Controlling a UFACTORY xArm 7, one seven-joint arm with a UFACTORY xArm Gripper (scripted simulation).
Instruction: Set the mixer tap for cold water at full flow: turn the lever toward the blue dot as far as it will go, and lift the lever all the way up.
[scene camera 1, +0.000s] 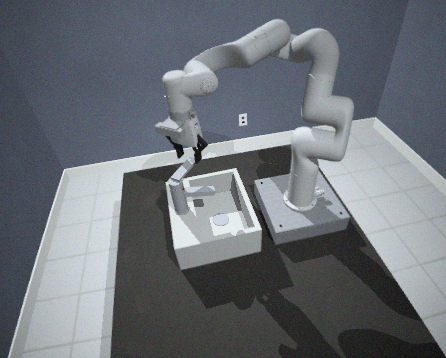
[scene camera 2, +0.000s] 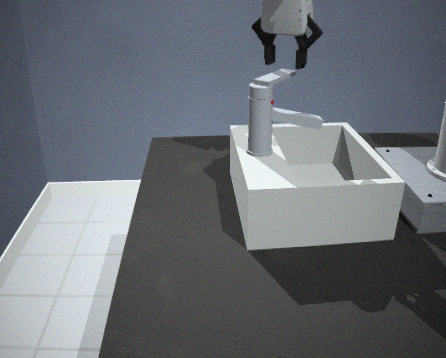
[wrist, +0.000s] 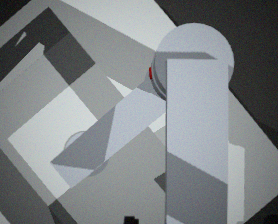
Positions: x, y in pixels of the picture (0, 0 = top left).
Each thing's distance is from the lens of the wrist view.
flat lever (wrist: 196, 148): 16 cm
white sink (wrist: 61, 90): 42 cm
The marked spots on the white sink and the flat lever are 29 cm apart.
